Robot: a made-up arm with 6 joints. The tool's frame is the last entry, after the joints.
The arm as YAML. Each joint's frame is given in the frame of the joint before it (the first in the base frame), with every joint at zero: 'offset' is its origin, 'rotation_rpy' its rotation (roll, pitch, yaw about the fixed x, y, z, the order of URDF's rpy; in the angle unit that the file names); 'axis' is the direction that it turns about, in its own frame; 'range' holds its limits. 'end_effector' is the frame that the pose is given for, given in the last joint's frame.
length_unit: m
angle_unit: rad
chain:
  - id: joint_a
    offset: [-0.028, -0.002, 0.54]
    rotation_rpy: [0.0, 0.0, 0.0]
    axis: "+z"
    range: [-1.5, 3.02]
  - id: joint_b
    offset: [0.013, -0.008, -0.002]
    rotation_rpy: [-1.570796, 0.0, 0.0]
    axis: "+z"
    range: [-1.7, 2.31]
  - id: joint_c
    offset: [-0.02, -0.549, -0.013]
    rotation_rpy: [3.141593, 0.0, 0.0]
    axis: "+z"
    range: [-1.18, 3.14]
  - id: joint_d
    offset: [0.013, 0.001, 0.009]
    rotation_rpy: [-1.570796, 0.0, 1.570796]
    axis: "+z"
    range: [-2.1, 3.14]
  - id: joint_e
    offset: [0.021, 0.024, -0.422]
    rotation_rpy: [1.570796, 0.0, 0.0]
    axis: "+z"
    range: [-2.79, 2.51]
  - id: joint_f
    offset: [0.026, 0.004, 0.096]
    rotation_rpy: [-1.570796, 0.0, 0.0]
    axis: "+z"
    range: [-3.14, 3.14]
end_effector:
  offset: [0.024, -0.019, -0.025]
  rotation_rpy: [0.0, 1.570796, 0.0]
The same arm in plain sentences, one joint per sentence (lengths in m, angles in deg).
The arm has six revolute joints in a row. What follows holds with every joint at zero, and every direction is one of the base frame's.
The first joint lies 0.028 m along -x and 0.002 m along -y and 0.54 m along +z from the base frame's origin and rotates about +z, from -85.94 to 173.03 deg.
The second joint lies 0.013 m along +x and 0.008 m along -y and 0.002 m along -z from the first joint and rotates about +y, from -97.4 to 132.35 deg.
The third joint lies 0.02 m along -x and 0.013 m along -y and 0.549 m along +z from the second joint and rotates about -y, from -67.61 to 179.91 deg.
The fourth joint lies 0.013 m along +x and 0.009 m along -y and 0.001 m along +z from the third joint and rotates about -x, from -120.32 to 179.91 deg.
The fifth joint lies 0.422 m along +x and 0.024 m along +y and 0.021 m along +z from the fourth joint and rotates about -y, from -159.86 to 143.81 deg.
The sixth joint lies 0.004 m along -x and 0.096 m along -y and 0.026 m along +z from the fifth joint and rotates about -x, from -179.91 to 179.91 deg.
The tool frame, which is the frame that the pose is given for, lies 0.025 m along +x and 0.019 m along -y and 0.024 m along +z from the sixth joint; its axes are the base frame's turned by roll 0, pitch 0 and yaw 0 deg (as in URDF: about the fixed x, then y, then z).

